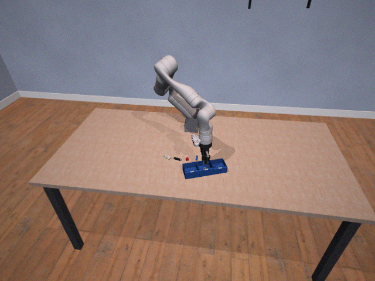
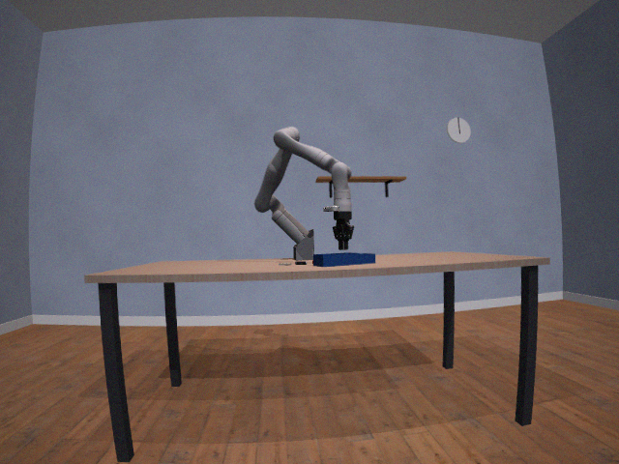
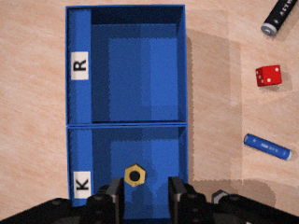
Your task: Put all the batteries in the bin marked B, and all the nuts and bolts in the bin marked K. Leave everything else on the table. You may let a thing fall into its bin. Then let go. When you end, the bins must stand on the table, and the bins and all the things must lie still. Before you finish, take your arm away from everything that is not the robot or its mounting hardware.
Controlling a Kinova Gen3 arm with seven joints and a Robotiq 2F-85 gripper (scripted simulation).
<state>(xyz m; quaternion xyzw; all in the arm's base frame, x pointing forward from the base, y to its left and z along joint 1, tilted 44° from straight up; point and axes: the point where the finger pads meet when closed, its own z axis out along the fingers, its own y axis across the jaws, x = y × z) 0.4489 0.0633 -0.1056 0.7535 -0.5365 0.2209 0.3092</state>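
The blue bin lies 1 cm ahead of my hand and 6 cm below it. From my hand the other things lie so: brass nut (1 cm ahead, 7 cm below); then grey nut (7 cm behind, 7 cm below); then blue battery (10 cm behind, 5 cm to the right, 7 cm below).
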